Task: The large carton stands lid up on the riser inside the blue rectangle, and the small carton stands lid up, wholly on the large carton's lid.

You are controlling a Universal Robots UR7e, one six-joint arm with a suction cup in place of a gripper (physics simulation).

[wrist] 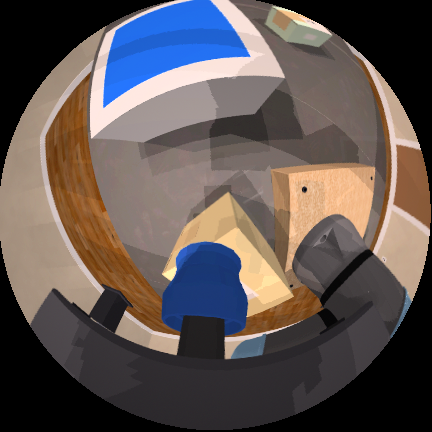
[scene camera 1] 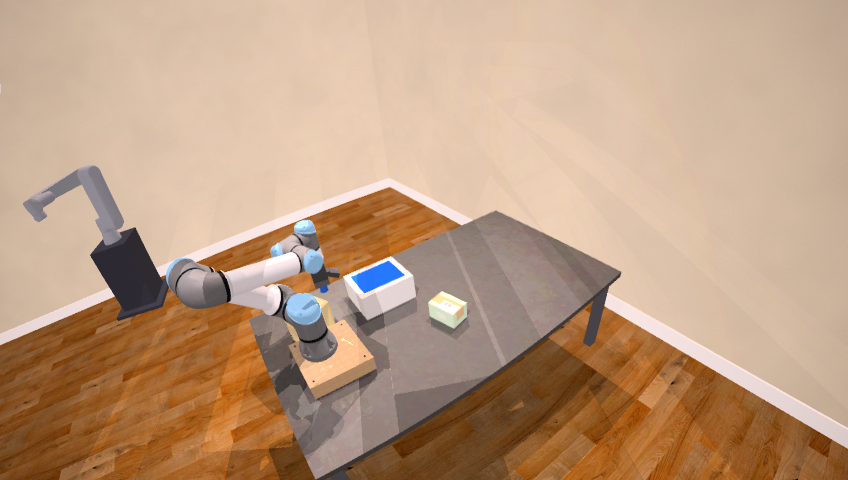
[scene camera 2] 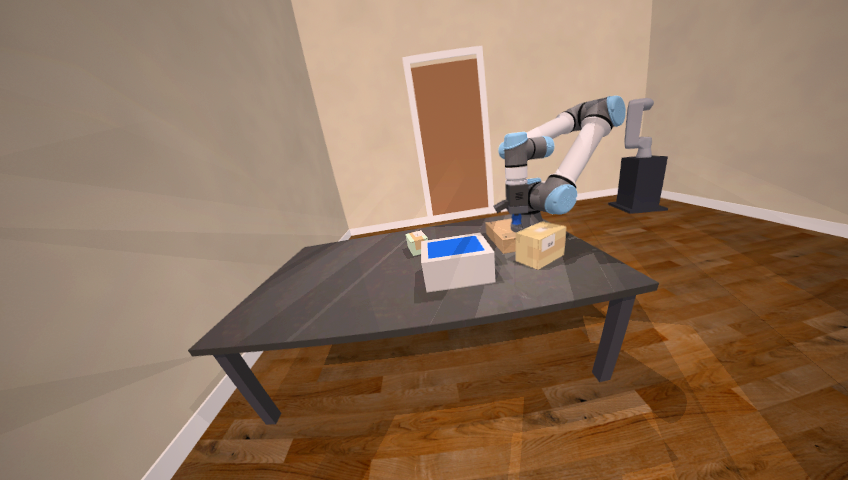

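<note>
The large tan carton [scene camera 1: 328, 315] [scene camera 2: 529, 249] [wrist: 262, 272] stands upright on the table, taped face up, beside the arm's base and partly hidden by the arm in scene camera 1. My suction gripper [scene camera 1: 323, 289] [scene camera 2: 516, 220] [wrist: 207, 252], a blue cup, hangs low near the large carton's upper edge, apart from it; it is shut with no carton on it. The white riser [scene camera 1: 389, 300] [scene camera 2: 458, 275] [wrist: 190, 112] bears a blue rectangle [scene camera 1: 379, 276] [scene camera 2: 455, 246] [wrist: 170, 45] and no carton. The small pale green carton [scene camera 1: 447, 310] [scene camera 2: 415, 242] [wrist: 298, 31] stands on the table, orange tape on top.
The wooden base block [scene camera 1: 342, 368] [scene camera 2: 501, 236] [wrist: 327, 192] under my arm is close beside the large carton. The grey table [scene camera 1: 523, 261] [scene camera 2: 309, 297] carries everything. A second grey arm on a black pedestal [scene camera 1: 127, 270] [scene camera 2: 641, 184] stands on the floor beyond the table.
</note>
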